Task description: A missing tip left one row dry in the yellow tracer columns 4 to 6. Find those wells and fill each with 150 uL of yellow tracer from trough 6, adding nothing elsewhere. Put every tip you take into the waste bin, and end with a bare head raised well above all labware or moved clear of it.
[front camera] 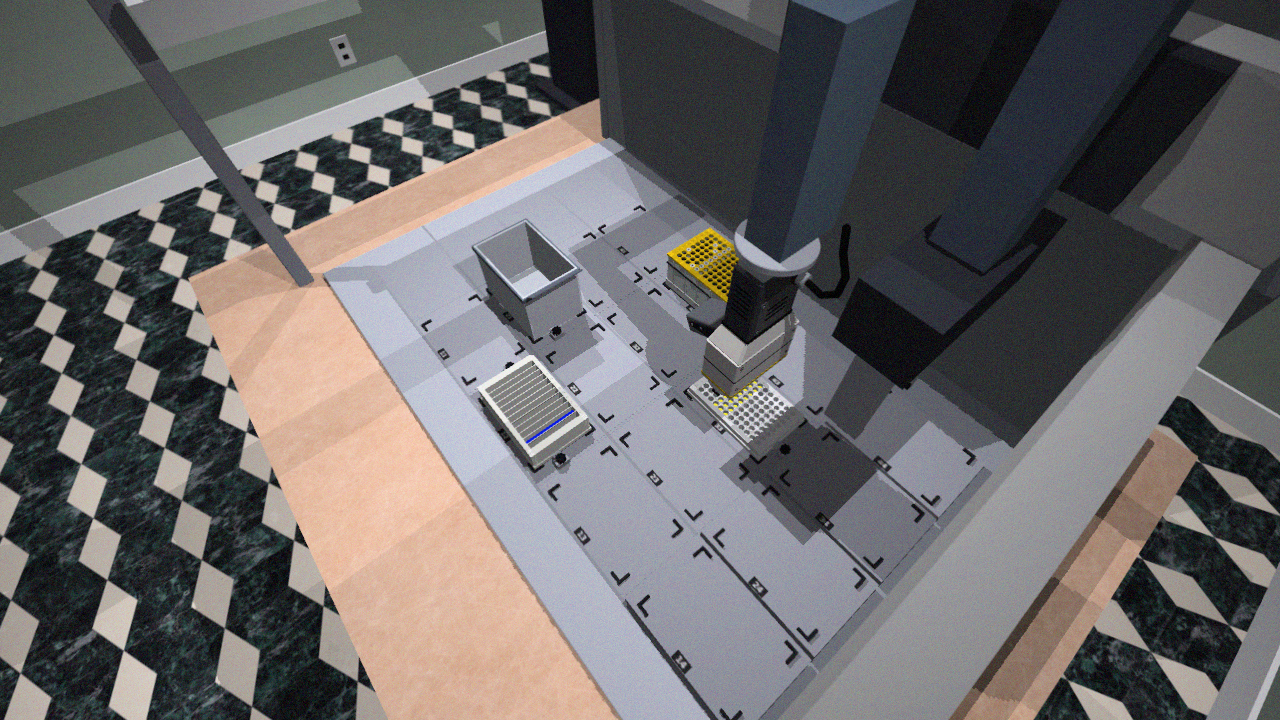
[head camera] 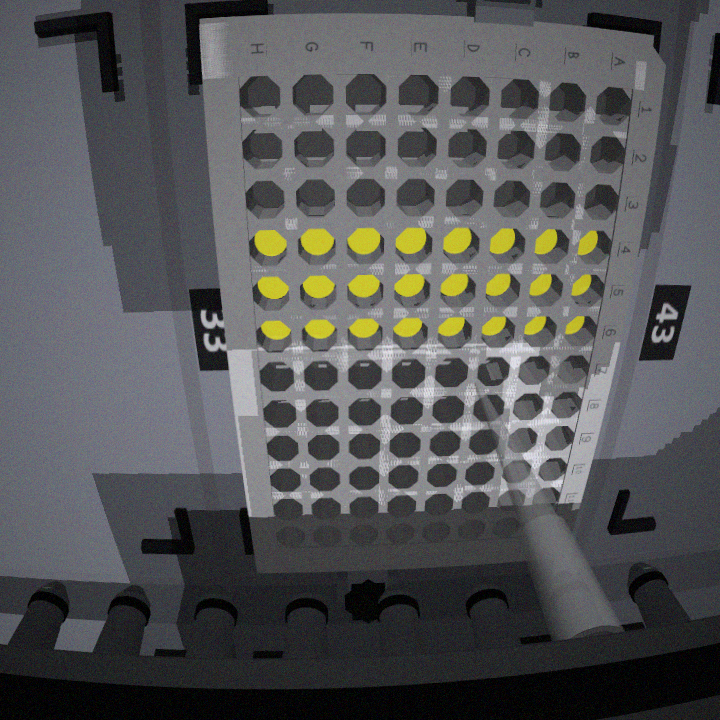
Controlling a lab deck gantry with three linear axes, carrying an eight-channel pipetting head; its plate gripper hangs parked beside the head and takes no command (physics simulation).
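Note:
The white well plate (front camera: 744,438) (head camera: 228,201) lies under the pipetting head (front camera: 750,351). In the head view every well in columns 4 to 6, rows A to H, shows yellow, including well D6 (head camera: 451,327); columns 1 to 3 and 7 to 12 show no yellow. One pale translucent tip (head camera: 580,584) is on the head, with no yellow visible in it; its lower end appears over the plate near column 7. The other nozzles in view are bare. The trough block (front camera: 535,404) shows a blue strip; yellow tracer cannot be made out there. The parked plate gripper's fingers cannot be made out.
The grey waste bin (front camera: 546,300) stands open behind the trough block. The yellow tip rack (front camera: 699,254) stands behind the head, partly hidden by it. Dark gantry columns (front camera: 827,125) rise above the deck at the right back.

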